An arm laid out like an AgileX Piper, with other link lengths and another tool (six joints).
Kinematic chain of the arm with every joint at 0, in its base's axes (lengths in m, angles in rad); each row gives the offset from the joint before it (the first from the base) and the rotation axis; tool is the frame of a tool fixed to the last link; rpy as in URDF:
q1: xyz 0 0 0.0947 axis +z
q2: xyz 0 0 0 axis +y
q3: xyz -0.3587 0 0.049 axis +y
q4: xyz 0.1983 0 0.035 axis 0.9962 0 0.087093
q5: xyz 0 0 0 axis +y
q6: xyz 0.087 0 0.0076 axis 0.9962 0 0.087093
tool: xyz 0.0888 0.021 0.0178 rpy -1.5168 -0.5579 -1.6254
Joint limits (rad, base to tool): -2.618..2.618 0..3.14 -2.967..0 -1.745..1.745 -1.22..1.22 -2.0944..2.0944
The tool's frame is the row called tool.
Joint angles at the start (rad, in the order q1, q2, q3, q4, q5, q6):
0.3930, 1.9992, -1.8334, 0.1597, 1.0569, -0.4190
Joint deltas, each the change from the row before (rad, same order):
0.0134, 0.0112, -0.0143, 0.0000, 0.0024, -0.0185
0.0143, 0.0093, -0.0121, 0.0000, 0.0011, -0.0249
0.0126, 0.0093, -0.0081, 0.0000, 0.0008, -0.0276
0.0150, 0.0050, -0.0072, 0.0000, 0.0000, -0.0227
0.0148, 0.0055, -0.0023, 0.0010, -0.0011, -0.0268
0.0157, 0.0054, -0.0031, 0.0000, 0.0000, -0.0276
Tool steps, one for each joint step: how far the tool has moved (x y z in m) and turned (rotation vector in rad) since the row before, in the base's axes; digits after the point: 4 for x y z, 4 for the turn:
-0.0002, 0.0069, -0.0017, -0.0059, -0.0061, 0.0303
-0.0010, 0.0070, -0.0014, -0.0076, -0.0090, 0.0368
-0.0013, 0.0061, -0.0025, -0.0099, -0.0065, 0.0374
-0.0025, 0.0068, -0.0006, -0.0064, -0.0089, 0.0353
-0.0031, 0.0065, -0.0021, -0.0086, -0.0060, 0.0385
-0.0035, 0.0067, -0.0020, -0.0097, -0.0067, 0.0404

